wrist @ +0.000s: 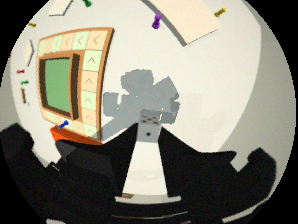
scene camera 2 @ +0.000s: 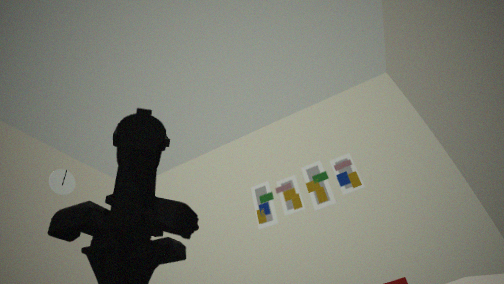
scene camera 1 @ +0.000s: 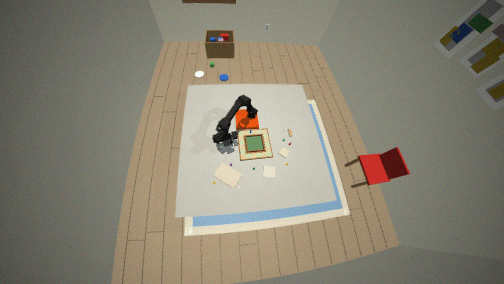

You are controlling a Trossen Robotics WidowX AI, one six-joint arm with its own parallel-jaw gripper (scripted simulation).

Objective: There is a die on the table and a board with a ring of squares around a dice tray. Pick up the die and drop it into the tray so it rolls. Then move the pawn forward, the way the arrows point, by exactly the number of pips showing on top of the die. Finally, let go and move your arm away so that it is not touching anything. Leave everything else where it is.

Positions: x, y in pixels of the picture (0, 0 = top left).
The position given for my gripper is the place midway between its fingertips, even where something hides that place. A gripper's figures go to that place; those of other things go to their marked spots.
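My gripper point(wrist: 148, 127) is 100 mm from the lens, and there's a green dice tray point(wrist: 56, 71) too, which sits 280 mm from the lens.
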